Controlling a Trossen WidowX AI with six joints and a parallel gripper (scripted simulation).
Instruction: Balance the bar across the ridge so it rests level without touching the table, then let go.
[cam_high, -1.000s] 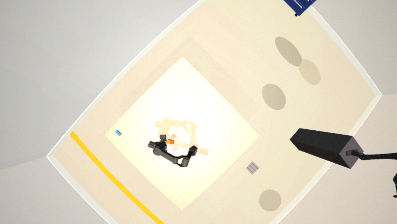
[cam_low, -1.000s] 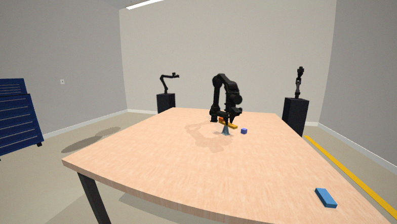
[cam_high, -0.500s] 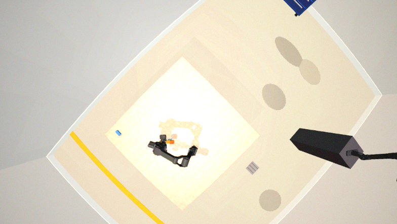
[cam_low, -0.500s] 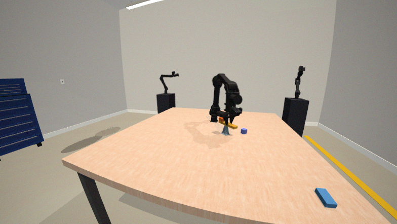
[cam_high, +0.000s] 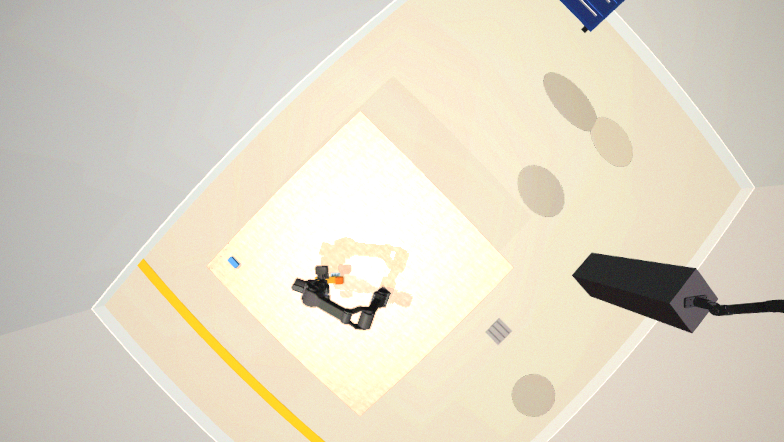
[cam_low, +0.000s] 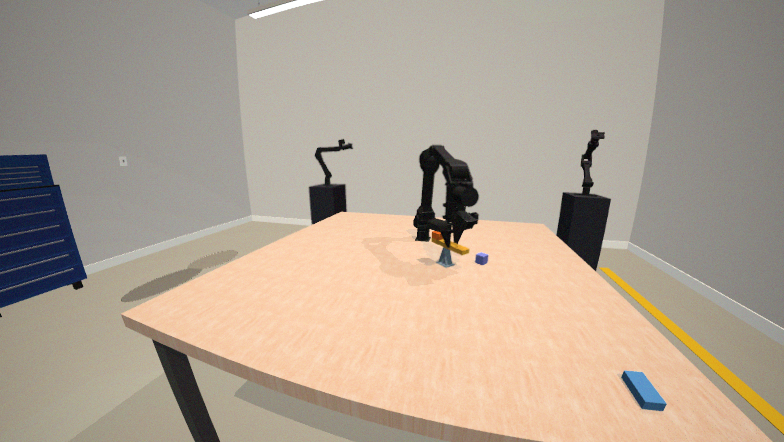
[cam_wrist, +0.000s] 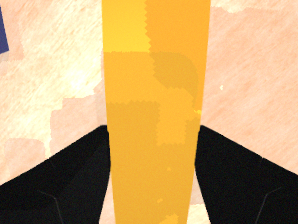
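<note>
Now: the yellow bar 3 cm behind my gripper tip, 3 cm to the right of it and 1 cm above it. Round my gripper tip: flat blue block 46 cm ahead, 36 cm to the left, 7 cm below; small purple cube 6 cm behind, 11 cm to the left, 6 cm below.
</note>
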